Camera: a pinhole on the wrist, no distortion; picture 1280 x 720 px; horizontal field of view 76.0 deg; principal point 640.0 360.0 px. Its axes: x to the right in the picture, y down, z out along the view. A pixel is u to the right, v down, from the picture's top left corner.
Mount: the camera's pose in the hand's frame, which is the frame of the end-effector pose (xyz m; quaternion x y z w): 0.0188 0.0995 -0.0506 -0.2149 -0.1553 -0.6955 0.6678
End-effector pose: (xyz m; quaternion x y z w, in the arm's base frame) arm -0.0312 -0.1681 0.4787 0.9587 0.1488 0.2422 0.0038
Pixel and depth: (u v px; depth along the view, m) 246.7 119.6 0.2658
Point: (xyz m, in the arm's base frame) 0.0954 -0.5022 0.3864
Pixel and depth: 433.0 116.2 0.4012
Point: 0.1462 -0.5479 0.2597
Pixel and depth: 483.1 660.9 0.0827
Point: 0.0646 -0.2973 0.5081
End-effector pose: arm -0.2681 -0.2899 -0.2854 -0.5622 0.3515 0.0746 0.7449
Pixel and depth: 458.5 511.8 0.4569
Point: -0.2426 0.0688 -0.6631
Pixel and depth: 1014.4 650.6 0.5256
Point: 0.0668 0.1448 -0.4893
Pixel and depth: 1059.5 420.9 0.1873
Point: -0.2186 -0.1237 -0.3822
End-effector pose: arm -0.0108 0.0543 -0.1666 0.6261 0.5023 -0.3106 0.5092
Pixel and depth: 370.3 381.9 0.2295
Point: 0.2811 -0.0270 -0.1491
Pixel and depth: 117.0 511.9 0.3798
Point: 0.5142 -0.0349 -0.1628
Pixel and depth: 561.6 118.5 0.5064
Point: 0.3924 -0.3142 -0.0672
